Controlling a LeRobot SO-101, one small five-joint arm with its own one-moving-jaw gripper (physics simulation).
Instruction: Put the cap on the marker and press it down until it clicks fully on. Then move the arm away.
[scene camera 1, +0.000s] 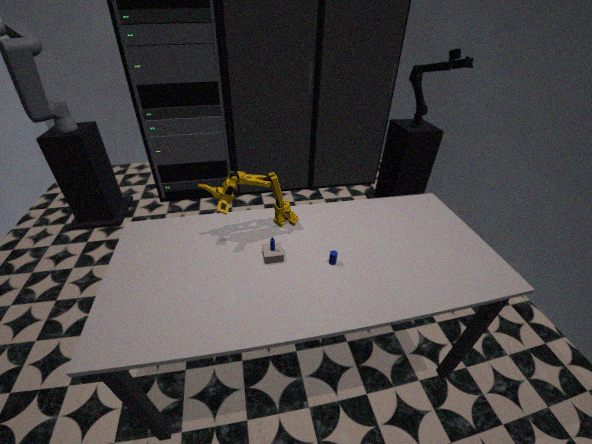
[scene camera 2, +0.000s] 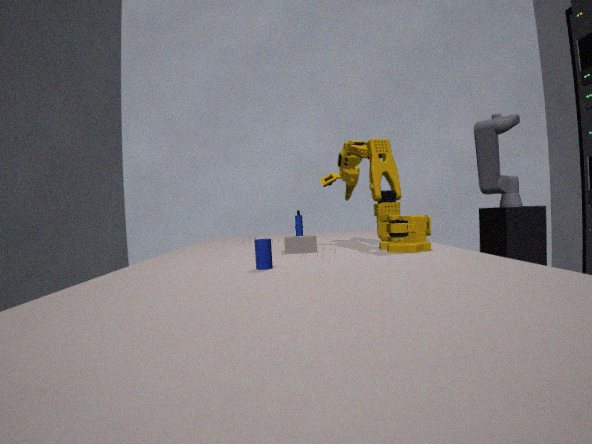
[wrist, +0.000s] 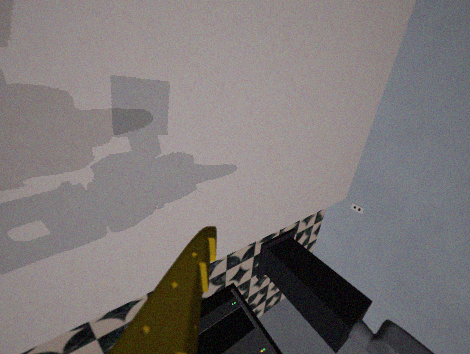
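Seen in the pictures: hand, tool point: (scene camera 1: 217, 212) (scene camera 2: 346, 198) (wrist: 216, 238); arm's base, link origin: (scene camera 1: 286, 223) (scene camera 2: 395, 250).
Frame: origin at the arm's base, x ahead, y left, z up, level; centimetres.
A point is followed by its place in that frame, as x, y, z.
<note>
The blue marker (scene camera 1: 272, 245) @[20.7, -9.2, 6.3] (scene camera 2: 299, 225) @[19.9, -8.2, 6.1] stands upright in a pale block (scene camera 1: 273, 257) @[23.5, -9.3, 2.9] (scene camera 2: 300, 245) @[20.0, -5.4, 1.7], its dark tip up and uncovered. The cap, a blue cylinder (scene camera 1: 333, 258) @[28.4, 12.3, 3.3] (scene camera 2: 263, 254) @[27.1, 14.0, 2.6], stands on the table apart from the block, to its right in scene camera 1 and nearer the viewer in scene camera 2. My gripper (scene camera 1: 212, 197) (scene camera 2: 338, 190) @[4.5, -28.4, 12.3] is open and empty, raised above the table, apart from both marker and cap. In the wrist view one notched jaw (wrist: 175, 300) @[5.0, -26.4, 14.1] shows; marker and cap do not show there.
The yellow arm's base (scene camera 1: 285, 216) @[1.4, -0.8, 4.7] (scene camera 2: 405, 240) @[-2.6, -0.8, 1.9] stands at the table's back edge in scene camera 1. The arm's shadow lies on the table (scene camera 1: 310, 310) @[46.6, -0.9, 0.0] (scene camera 2: 300, 340) @[22.8, 44.7, 0.0] (wrist: 280, 90) @[9.6, -43.4, 0.0]. Behind the table are a server rack (scene camera 1: 222, 135) and two pedestals (scene camera 1: 82, 175) (scene camera 1: 412, 160) with other arms.
</note>
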